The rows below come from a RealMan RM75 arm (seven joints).
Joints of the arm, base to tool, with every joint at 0 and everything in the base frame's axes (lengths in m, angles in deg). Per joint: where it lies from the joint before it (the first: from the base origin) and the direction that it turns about. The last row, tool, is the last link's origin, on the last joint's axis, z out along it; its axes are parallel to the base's.
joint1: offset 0 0 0.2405 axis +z
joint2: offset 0 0 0 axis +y
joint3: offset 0 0 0.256 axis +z
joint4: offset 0 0 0 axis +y
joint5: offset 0 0 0.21 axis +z
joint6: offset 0 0 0 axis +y
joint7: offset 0 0 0.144 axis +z
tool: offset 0 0 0
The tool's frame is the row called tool.
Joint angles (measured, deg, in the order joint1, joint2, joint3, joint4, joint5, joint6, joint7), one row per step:
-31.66 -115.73 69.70 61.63 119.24 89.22 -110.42
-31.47 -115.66 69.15 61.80 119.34 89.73 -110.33
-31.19 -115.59 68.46 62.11 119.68 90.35 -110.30
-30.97 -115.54 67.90 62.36 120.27 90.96 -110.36
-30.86 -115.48 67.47 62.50 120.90 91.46 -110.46
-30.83 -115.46 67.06 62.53 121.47 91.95 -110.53
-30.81 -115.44 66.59 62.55 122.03 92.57 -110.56
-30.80 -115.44 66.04 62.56 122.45 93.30 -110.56
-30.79 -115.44 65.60 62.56 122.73 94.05 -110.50
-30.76 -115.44 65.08 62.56 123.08 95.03 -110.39
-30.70 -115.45 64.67 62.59 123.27 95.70 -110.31
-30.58 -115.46 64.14 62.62 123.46 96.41 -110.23
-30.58 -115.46 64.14 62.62 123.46 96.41 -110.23
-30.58 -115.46 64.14 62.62 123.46 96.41 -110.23
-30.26 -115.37 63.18 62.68 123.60 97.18 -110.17
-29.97 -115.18 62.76 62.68 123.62 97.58 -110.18
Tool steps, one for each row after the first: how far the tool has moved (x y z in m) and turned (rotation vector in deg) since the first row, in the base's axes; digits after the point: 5 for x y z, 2 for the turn. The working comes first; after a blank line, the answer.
Tool pose at each row, in the base's axes (x y z in m, rotation vector in deg; the steps are taken from these numbers as rounded here):
-0.19882 0.34249 0.00046 -172.21 -34.83 -5.50
-0.20022 0.34183 0.00274 -172.13 -35.10 -5.65
-0.20241 0.34093 0.00566 -171.93 -35.49 -5.54
-0.20490 0.33987 0.00793 -171.81 -35.98 -4.97
-0.20714 0.33911 0.00968 -171.73 -36.44 -4.23
-0.20893 0.33841 0.01090 -171.75 -36.89 -3.62
-0.21068 0.33747 0.01226 -171.86 -37.34 -3.04
-0.21201 0.33637 0.01370 -172.06 -37.81 -2.76
-0.21293 0.33505 0.01480 -172.41 -38.15 -2.58
-0.21414 0.33317 0.01610 -172.92 -38.54 -2.33
-0.21498 0.33184 0.01715 -173.21 -38.84 -2.30
-0.21624 0.33033 0.01852 -173.43 -39.31 -2.38
-0.21624 0.33033 0.01852 -173.43 -39.31 -2.38
-0.21624 0.33033 0.01852 -173.43 -39.31 -2.38
-0.21906 0.32872 0.02175 -173.21 -40.26 -2.81
-0.22159 0.32752 0.02404 -173.03 -40.97 -2.88

-0.00140 -0.00066 0.00228 0.03 -0.10 0.18
-0.00359 -0.00156 0.00520 0.13 -0.02 0.46
-0.00608 -0.00262 0.00747 0.09 0.34 0.80
-0.00832 -0.00338 0.00922 -0.01 0.80 1.13
-0.01011 -0.00408 0.01044 -0.20 1.16 1.42
-0.01186 -0.00502 0.01180 -0.47 1.48 1.70
-0.01319 -0.00612 0.01324 -0.80 1.59 1.97
-0.01411 -0.00744 0.01434 -1.23 1.62 2.13
-0.01532 -0.00932 0.01564 -1.83 1.66 2.29
-0.01616 -0.01065 0.01669 -2.18 1.61 2.43
-0.01742 -0.01216 0.01806 -2.49 1.49 2.68
-0.01742 -0.01216 0.01806 -2.49 1.49 2.68
-0.01742 -0.01216 0.01806 -2.49 1.49 2.68
-0.02024 -0.01377 0.02129 -2.45 1.19 3.30
-0.02277 -0.01497 0.02358 -2.44 1.13 3.77

